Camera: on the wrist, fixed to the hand. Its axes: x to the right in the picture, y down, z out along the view.
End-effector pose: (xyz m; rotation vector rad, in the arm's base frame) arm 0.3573 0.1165 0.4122 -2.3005 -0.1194 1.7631
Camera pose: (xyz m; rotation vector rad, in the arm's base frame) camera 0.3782 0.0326 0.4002 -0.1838 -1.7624 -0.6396
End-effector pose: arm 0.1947 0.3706 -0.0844 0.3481 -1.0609 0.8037
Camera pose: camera 0.1528 0.4435 -0.1080 0.9737 0.7515 -1.8046
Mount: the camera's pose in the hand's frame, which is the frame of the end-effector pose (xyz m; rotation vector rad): -0.0007 0.0824 -0.0289 0.0442 -0.6180 3.0758
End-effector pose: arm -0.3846 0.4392 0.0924 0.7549 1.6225 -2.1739
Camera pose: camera -0.3326 0.4419 0.0223 0.8623 -0.6326 0.2047
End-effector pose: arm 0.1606 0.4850 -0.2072 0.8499 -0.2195 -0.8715
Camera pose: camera 0.2225 0.5306 -0.1658 -0.4324 -1.4248 1.8441
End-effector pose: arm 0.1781 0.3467 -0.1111 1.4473 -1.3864 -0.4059
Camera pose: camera 0.1582 0.3774 -0.0318 -1.8088 -2.1336 1.2217
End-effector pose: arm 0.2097 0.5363 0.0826 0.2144 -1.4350 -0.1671
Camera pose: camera 0.2371 0.6177 0.0987 1.9649 0.7446 -2.1875
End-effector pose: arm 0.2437 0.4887 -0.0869 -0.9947 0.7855 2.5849
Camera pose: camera 0.2253 0.4046 -0.0720 -0.9424 -0.6894 -0.4136
